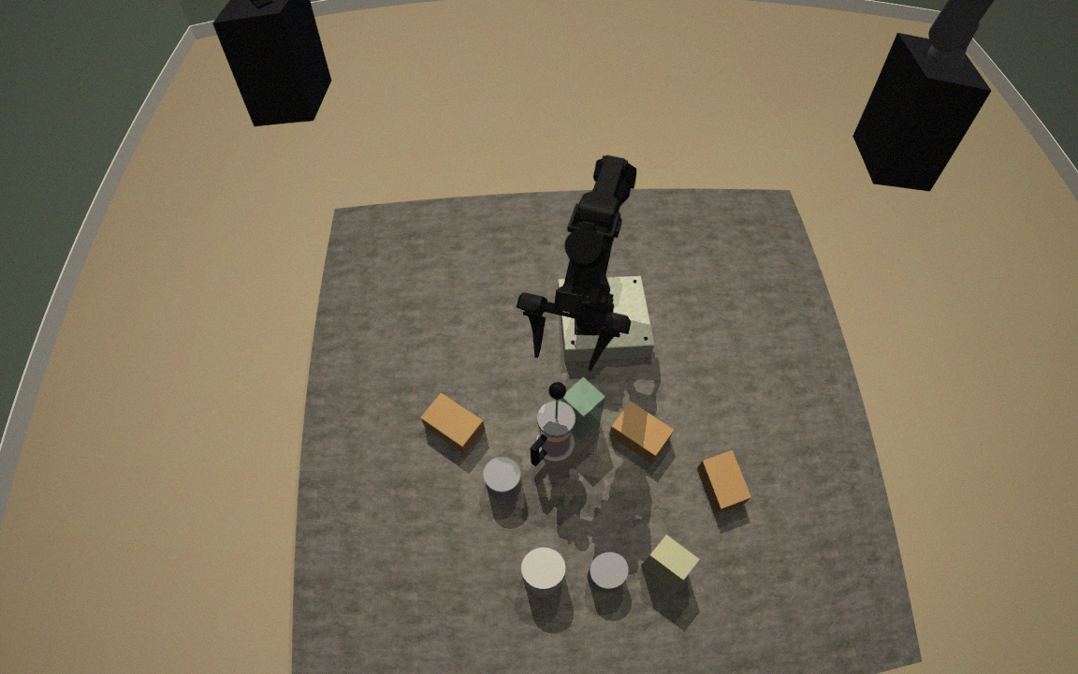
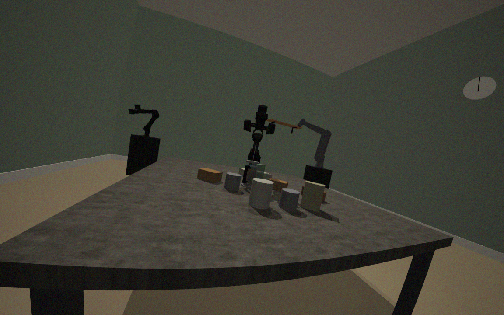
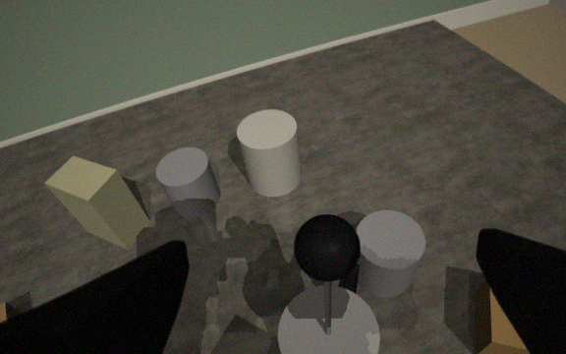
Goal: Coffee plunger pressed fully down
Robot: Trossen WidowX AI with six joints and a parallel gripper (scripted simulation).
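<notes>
The coffee press is 4 cm ahead of my gripper tip, 2 cm to the right of it and 18 cm below it. Also, from my gripper tip: yellowish block (29 cm ahead, 22 cm to the left, 25 cm below); pale green block (3 cm behind, 4 cm to the left, 24 cm below).
</notes>
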